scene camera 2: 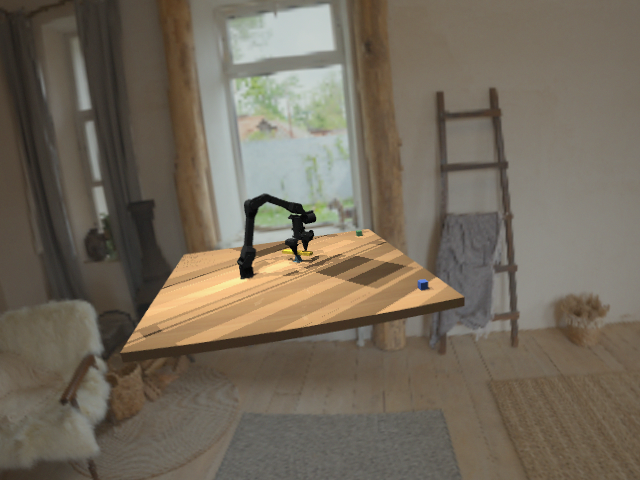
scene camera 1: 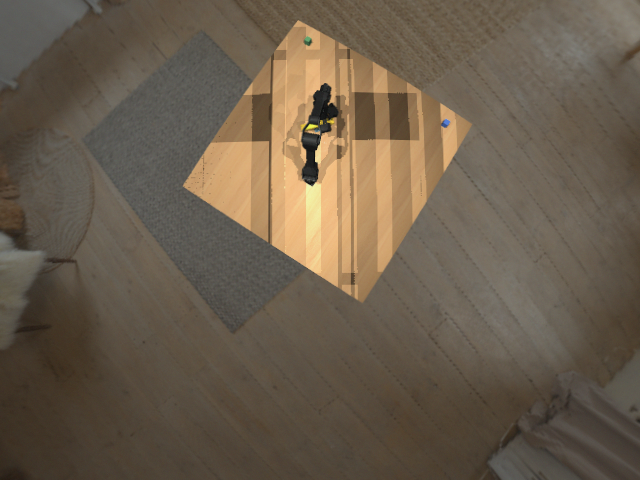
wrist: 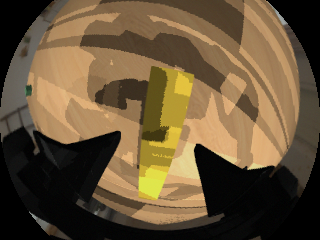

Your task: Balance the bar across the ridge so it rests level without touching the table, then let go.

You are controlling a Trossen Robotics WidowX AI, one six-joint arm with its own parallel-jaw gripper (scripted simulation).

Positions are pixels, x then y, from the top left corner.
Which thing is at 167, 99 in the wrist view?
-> A yellow bar.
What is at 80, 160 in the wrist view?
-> My gripper.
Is my gripper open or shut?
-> Open.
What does my gripper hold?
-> Nothing.
